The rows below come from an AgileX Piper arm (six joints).
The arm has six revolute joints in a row. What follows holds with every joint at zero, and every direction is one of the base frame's. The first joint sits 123 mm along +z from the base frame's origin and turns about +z. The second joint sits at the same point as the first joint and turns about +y. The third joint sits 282.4 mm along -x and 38.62 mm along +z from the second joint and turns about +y. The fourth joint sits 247.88 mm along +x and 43.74 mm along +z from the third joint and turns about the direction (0.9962, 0, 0.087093). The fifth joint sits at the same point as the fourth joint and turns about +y. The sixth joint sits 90.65 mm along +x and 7.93 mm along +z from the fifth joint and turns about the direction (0.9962, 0, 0.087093). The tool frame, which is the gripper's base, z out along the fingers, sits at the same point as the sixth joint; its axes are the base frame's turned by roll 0, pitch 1.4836 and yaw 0 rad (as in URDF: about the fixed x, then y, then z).
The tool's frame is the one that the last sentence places.
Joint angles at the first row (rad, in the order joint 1, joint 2, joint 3, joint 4, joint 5, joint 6):
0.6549, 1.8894, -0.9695, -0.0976, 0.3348, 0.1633
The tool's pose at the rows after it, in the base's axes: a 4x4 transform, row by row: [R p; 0 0 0 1], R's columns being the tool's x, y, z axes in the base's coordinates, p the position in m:
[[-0.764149 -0.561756 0.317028 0.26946], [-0.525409 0.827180 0.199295 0.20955], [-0.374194 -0.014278 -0.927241 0.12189], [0 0 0 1]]
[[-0.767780 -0.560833 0.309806 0.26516], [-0.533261 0.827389 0.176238 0.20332], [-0.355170 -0.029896 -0.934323 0.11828], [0 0 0 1]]
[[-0.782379 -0.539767 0.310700 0.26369], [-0.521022 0.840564 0.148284 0.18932], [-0.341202 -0.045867 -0.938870 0.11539], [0 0 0 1]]
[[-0.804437 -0.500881 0.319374 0.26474], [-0.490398 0.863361 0.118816 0.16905], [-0.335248 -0.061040 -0.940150 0.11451], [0 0 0 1]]
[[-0.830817 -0.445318 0.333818 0.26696], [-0.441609 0.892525 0.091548 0.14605], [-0.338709 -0.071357 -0.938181 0.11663], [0 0 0 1]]
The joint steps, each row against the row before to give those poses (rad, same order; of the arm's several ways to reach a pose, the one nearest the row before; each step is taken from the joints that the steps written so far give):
0.0171, -0.0018, 0.0146, -0.0248, 0.0112, 0.0166
-0.0032, -0.0068, 0.0278, -0.0363, 0.0017, 0.0272
-0.0273, -0.0150, 0.0393, -0.0433, -0.0065, 0.0344
-0.0502, -0.0239, 0.0443, -0.0455, -0.0111, 0.0345
-0.0641, -0.0320, 0.0411, -0.0386, -0.0099, 0.0328

